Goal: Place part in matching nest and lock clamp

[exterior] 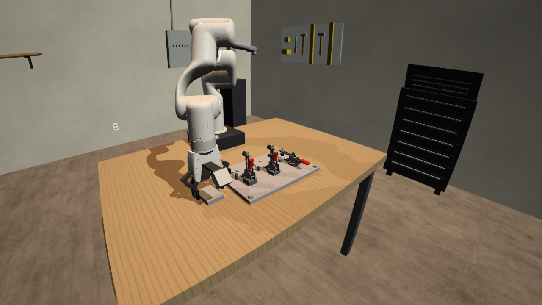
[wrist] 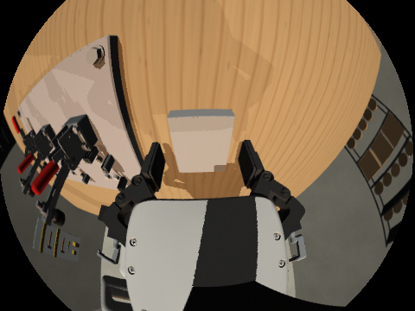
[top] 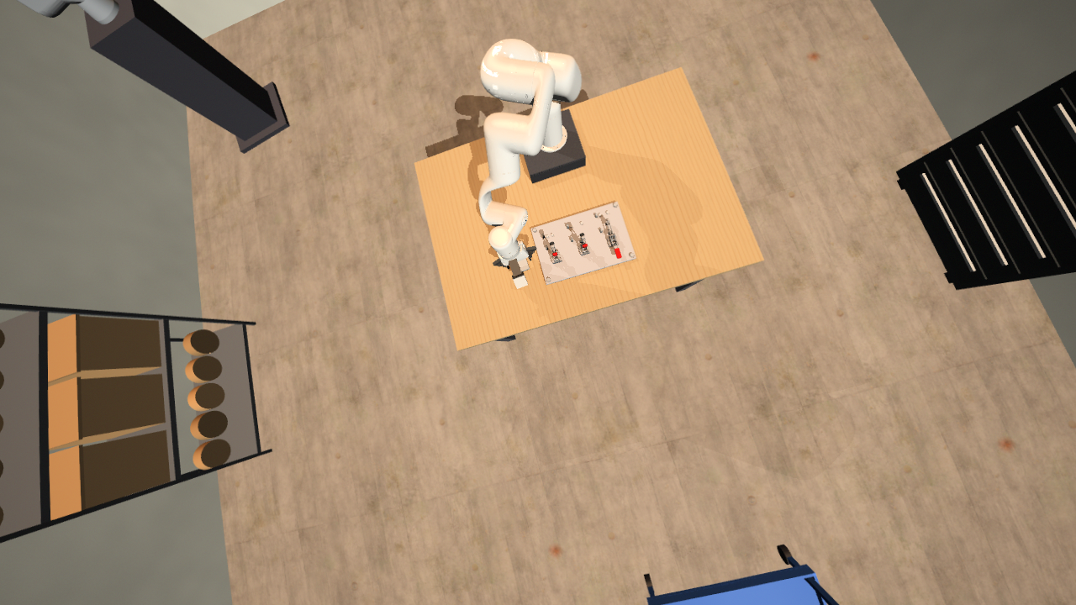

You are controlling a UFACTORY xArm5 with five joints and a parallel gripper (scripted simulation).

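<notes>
Right now the flat part is 20 mm below my hand. Round my hand: grey fixture plate 50 mm ahead, 250 mm to the left, 20 mm below.
</notes>
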